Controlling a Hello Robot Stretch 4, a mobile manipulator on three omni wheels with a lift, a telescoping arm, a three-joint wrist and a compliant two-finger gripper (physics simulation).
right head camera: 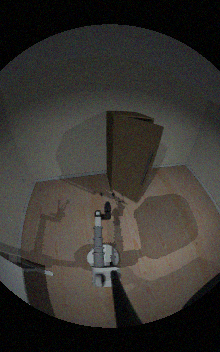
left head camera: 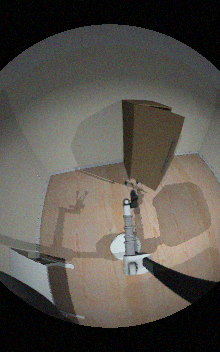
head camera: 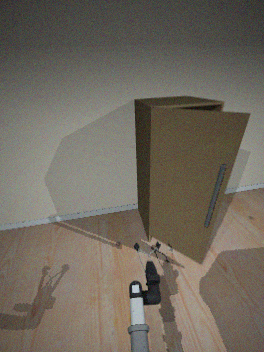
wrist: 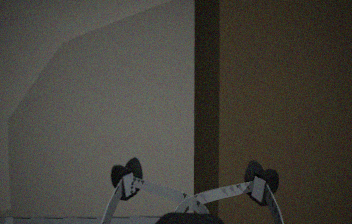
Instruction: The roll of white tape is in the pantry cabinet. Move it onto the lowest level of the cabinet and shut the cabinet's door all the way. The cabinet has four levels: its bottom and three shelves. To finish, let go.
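Where they show: gripper, fingertip midpoint: (right head camera: 106, 191) (left head camera: 130, 180) (head camera: 146, 242) (wrist: 192, 173); robot's base, link origin: (right head camera: 103, 256).
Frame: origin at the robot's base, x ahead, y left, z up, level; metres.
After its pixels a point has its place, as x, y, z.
The brown pantry cabinet (head camera: 143, 165) {1.422, -0.159, 0.829} (left head camera: 128, 140) {1.382, -0.164, 0.772} (right head camera: 109, 150) {1.396, -0.162, 0.788} (wrist: 206, 100) {1.413, -0.160, 0.728} stands against the wall. Its door (head camera: 185, 175) {0.999, -0.396, 0.953} (left head camera: 150, 145) {1.020, -0.372, 0.910} (right head camera: 131, 155) {1.002, -0.393, 0.944} (wrist: 285, 100) {1.056, -0.332, 0.718} is partly open: its right edge stands out from the cabinet front, with a dark gap at the top right. The grey bar handle (head camera: 216, 195) {0.821, -0.530, 0.907} (left head camera: 169, 154) {0.854, -0.563, 0.902} is on the door's outer face at the right. The white tape and the shelves are hidden behind the door. My gripper (head camera: 147, 246) {0.735, -0.094, 0.628} (left head camera: 132, 183) {0.735, -0.094, 0.628} (right head camera: 107, 194) {0.735, -0.094, 0.628} (wrist: 192, 173) {0.735, -0.094, 0.628} is open and empty, low in front of the cabinet's left front edge.
The pale wall (head camera: 90, 175) {1.704, 0.431, 0.597} runs behind the cabinet, with a light skirting (head camera: 100, 214) {1.690, 0.404, -0.020} at the wooden floor (head camera: 75, 250) {1.177, 0.622, -0.028}. A white box-like thing (left head camera: 30, 272) stands at the lower left in the left head view. Shadows of the arm and cabinet fall on floor and wall.
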